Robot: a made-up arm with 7 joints. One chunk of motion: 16 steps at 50 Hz.
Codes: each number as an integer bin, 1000 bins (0 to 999) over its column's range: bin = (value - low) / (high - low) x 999, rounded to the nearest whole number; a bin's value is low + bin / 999 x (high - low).
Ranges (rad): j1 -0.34..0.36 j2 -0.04..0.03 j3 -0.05..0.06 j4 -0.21..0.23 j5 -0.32..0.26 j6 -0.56..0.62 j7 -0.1..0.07
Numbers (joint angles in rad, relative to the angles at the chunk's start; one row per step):
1: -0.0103 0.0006 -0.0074 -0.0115 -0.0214 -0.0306 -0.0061
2: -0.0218 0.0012 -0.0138 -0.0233 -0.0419 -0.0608 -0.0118
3: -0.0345 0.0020 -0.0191 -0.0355 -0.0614 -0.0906 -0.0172
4: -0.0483 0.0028 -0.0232 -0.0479 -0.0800 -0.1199 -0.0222
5: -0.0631 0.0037 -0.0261 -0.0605 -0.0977 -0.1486 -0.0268
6: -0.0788 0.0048 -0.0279 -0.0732 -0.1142 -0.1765 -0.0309
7: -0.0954 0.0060 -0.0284 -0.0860 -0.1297 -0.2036 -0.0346
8: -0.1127 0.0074 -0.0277 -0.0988 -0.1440 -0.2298 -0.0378
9: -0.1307 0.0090 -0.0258 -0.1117 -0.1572 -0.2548 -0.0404
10: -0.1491 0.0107 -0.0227 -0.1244 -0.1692 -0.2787 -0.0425
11: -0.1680 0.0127 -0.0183 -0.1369 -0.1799 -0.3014 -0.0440
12: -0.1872 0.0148 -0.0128 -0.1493 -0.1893 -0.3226 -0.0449
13: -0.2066 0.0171 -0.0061 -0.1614 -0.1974 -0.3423 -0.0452
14: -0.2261 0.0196 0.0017 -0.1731 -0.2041 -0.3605 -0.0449
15: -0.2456 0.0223 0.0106 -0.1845 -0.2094 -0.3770 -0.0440
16: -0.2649 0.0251 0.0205 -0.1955 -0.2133 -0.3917 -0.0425
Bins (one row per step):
1: 471 579 387 451 514 448 552
2: 454 588 329 424 479 423 518
3: 436 599 281 396 445 397 487
4: 416 611 243 368 413 373 457
5: 395 624 217 339 383 348 430
6: 373 639 201 311 354 325 406
7: 349 656 196 282 328 302 384
8: 324 676 203 252 303 280 366
9: 299 699 220 223 280 258 350
10: 272 724 248 194 260 238 338
11: 245 752 288 166 241 219 329
12: 218 782 338 138 225 201 324
13: 190 815 399 110 211 184 322
14: 163 851 470 84 200 169 324
15: 135 889 550 58 190 155 329
16: 107 929 640 33 184 142 338

